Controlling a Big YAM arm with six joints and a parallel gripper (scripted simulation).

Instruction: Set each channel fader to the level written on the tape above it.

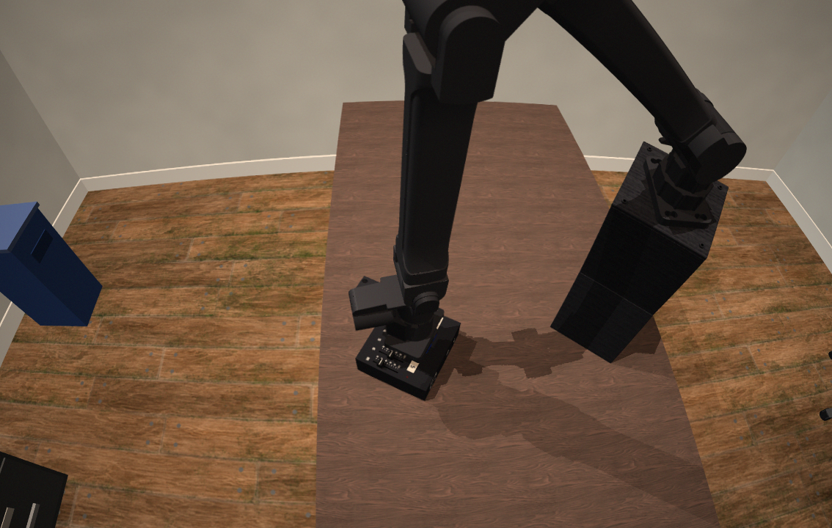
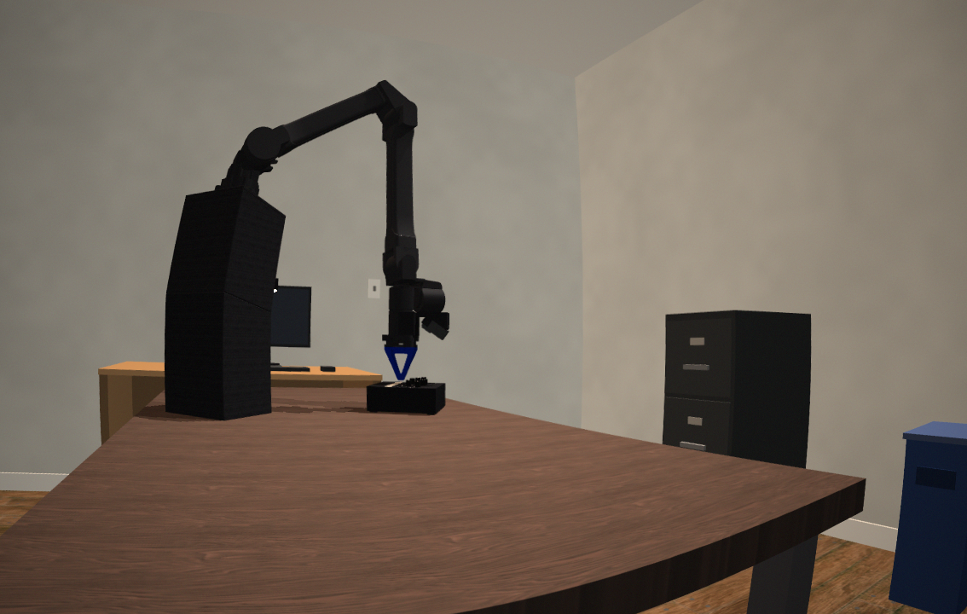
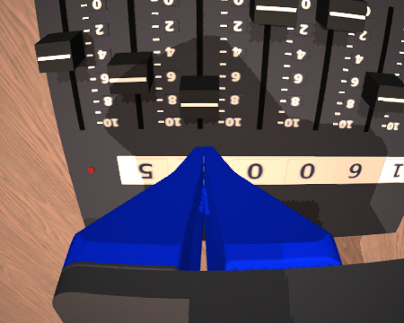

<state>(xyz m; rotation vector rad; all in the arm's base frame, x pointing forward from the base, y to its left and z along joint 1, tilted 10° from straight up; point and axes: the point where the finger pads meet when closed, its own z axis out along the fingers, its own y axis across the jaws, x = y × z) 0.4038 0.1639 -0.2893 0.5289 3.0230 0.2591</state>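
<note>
My hand is 2 cm short of the fader 5, 1 cm to the left of it and 1 cm above it. Round my hand: fader 4 (5 cm ahead, 4 cm to the right, 1 cm below); then fader 6 (4 cm ahead, 1 cm to the left, 1 cm below); then master fader (6 cm ahead, 3 cm to the left, 1 cm below).
</note>
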